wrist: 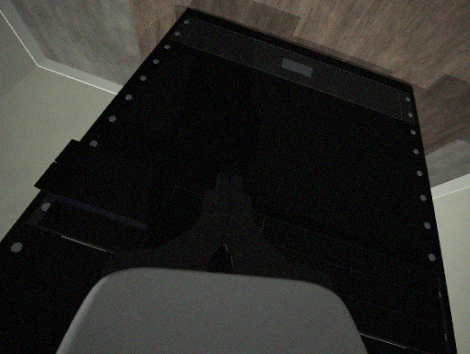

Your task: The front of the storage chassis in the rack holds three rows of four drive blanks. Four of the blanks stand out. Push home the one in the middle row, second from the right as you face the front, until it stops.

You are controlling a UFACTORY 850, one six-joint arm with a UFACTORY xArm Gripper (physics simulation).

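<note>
My gripper (226, 188) is shut and empty, its fingertips in front of the dark rack front at mid-view. The storage chassis (320, 247) is nearly black; faint outlines of its front show to the left and right of the fingers, and the fingers and grey gripper body hide part of it. The single drive blanks are too dark to tell apart, so I cannot tell which stand out or how far the named one sits. Whether the fingertips touch anything is also too dark to tell.
The rack (421, 186) has rows of round holes down both side rails. A dark block (95, 175) with a bluish lower edge juts out past the left rail. A panel (235, 48) with a grey label (297, 67) crosses the far end. Wood floor and pale walls lie beyond.
</note>
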